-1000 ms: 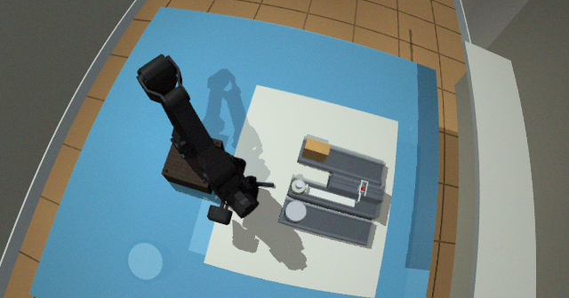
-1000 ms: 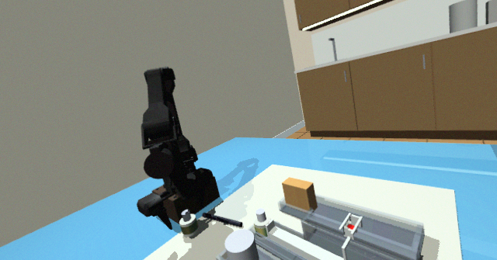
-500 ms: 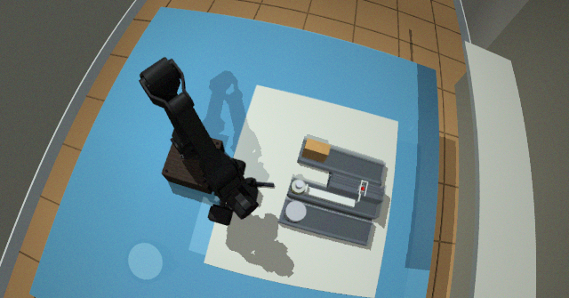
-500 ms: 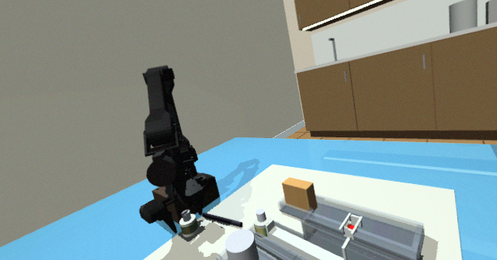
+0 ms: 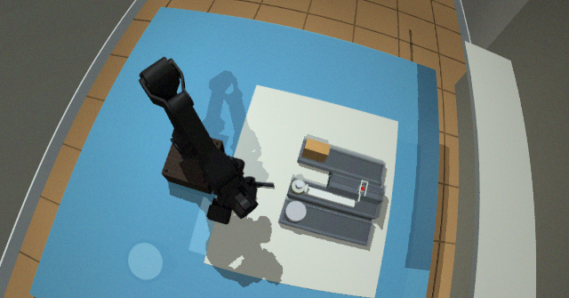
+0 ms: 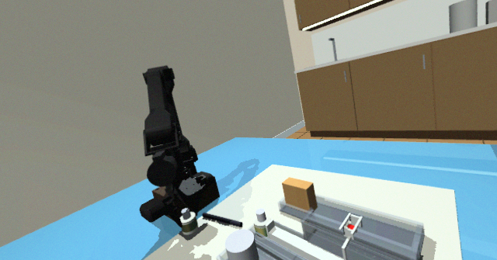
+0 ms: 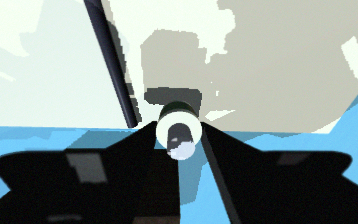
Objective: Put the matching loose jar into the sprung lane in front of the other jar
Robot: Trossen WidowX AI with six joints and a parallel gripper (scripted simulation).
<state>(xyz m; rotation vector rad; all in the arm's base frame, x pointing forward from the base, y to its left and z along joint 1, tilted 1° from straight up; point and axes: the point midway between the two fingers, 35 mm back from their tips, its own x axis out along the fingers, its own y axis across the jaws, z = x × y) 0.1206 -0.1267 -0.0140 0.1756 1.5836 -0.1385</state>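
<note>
Now: gripper tip 20 cm short of the wide grey cylinder jar and 4 cm to the left of it. Also, from my gripper tip: brown box 26 cm ahead, 16 cm to the left, 1 cm above; then grey pusher lane 36 cm ahead, 2 cm to the left, 1 cm below; then thin dark rod 7 cm ahead, 5 cm to the left, 2 cm below.
</note>
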